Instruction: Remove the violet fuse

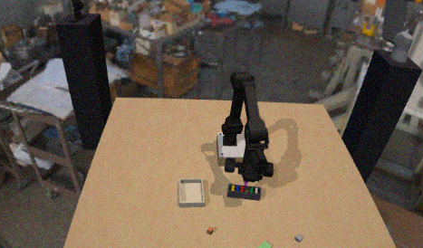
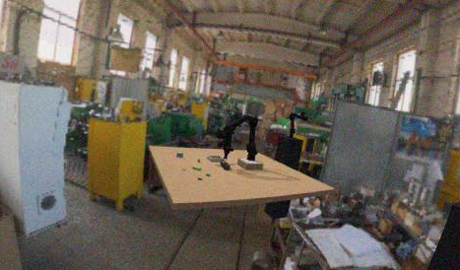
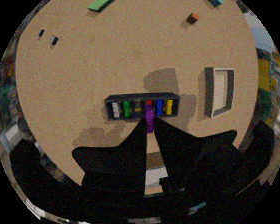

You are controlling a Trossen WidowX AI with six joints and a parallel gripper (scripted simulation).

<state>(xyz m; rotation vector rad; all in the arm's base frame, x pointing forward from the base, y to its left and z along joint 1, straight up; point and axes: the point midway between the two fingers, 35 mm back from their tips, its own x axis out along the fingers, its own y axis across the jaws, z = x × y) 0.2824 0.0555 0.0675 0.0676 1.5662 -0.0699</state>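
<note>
Right now the tray is 1 cm ahead of my gripper tip, 22 cm to the right of it and 9 cm below it. Also, from my gripper tip: green piece: 26 cm ahead, 6 cm to the left, 9 cm below; violet fuse: 1 cm below; orange cube: 19 cm ahead, 13 cm to the right, 8 cm below.
</note>
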